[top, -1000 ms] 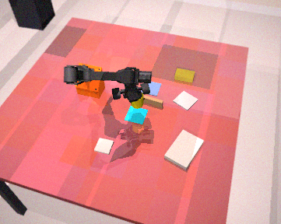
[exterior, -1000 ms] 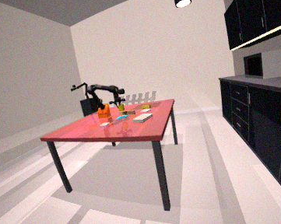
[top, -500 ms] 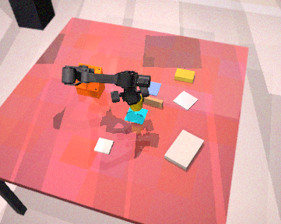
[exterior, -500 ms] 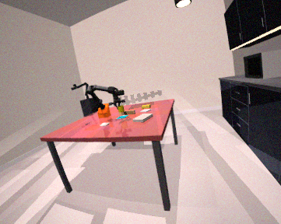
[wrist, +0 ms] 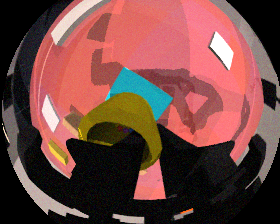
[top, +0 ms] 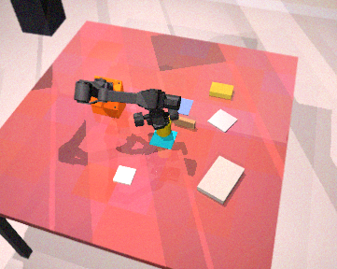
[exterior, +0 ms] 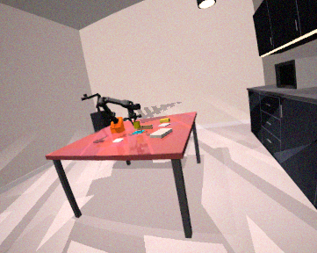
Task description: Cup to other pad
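The wooden bar is 120 mm to the left of my gripper tip, 60 mm below it and 40 mm ahead of it. Also, from my gripper tip: yellow cup 20 mm ahead, 10 mm to the left; pale blue pad 230 mm to the left, 80 mm below, 50 mm ahead; small white tile 220 mm to the right, 80 mm behind, 70 mm below.
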